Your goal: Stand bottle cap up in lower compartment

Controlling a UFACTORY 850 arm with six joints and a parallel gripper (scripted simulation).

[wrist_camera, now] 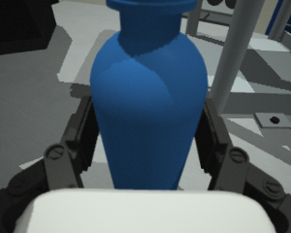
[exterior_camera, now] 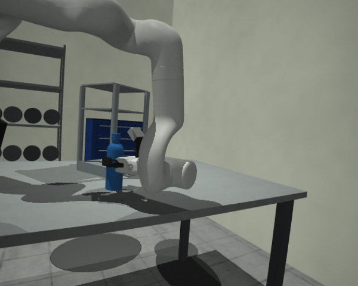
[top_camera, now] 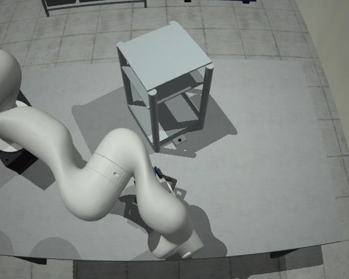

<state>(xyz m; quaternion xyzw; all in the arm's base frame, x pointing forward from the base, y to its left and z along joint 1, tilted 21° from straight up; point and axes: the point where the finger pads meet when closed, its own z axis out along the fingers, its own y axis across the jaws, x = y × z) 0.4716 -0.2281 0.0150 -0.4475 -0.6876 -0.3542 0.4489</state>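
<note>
My gripper is now 30 mm below the blue bottle. Also, from my hand: grey shelving unit 120 mm ahead, 280 mm to the left, 100 mm above.
</note>
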